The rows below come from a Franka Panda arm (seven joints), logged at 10 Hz.
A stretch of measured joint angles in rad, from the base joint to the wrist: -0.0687 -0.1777 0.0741 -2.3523 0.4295 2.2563 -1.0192; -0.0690 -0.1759 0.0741 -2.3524 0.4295 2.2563 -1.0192; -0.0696 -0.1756 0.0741 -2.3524 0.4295 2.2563 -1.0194; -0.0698 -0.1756 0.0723 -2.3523 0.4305 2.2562 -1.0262; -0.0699 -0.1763 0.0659 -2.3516 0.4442 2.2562 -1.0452; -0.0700 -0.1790 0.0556 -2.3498 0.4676 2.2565 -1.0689; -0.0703 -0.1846 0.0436 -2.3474 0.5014 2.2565 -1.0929; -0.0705 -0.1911 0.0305 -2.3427 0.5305 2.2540 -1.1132; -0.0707 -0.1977 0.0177 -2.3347 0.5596 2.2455 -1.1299; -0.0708 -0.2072 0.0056 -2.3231 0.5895 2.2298 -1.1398
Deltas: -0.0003 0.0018 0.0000 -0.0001 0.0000 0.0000 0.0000; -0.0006 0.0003 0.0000 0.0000 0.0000 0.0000 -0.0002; -0.0002 0.0000 -0.0018 0.0001 0.0010 -0.0001 -0.0068; -0.0001 -0.0007 -0.0064 0.0007 0.0137 0.0000 -0.0190; -0.0001 -0.0027 -0.0103 0.0018 0.0234 0.0003 -0.0237; -0.0003 -0.0056 -0.0120 0.0024 0.0338 0.0000 -0.0240; -0.0002 -0.0065 -0.0131 0.0047 0.0291 -0.0025 -0.0203; -0.0002 -0.0066 -0.0128 0.0080 0.0291 -0.0085 -0.0167; -0.0001 -0.0095 -0.0121 0.0116 0.0299 -0.0157 -0.0099
